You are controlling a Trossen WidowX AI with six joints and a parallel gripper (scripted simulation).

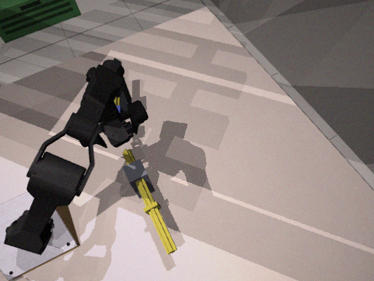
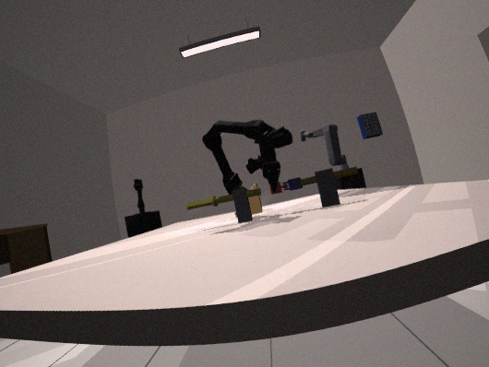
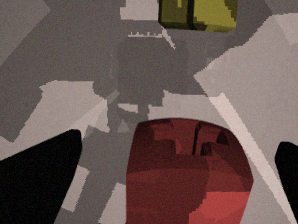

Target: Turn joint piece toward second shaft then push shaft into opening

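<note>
Now: gripper tip 2 cm to the right of the red joint piece and 1 cm below it.
</note>
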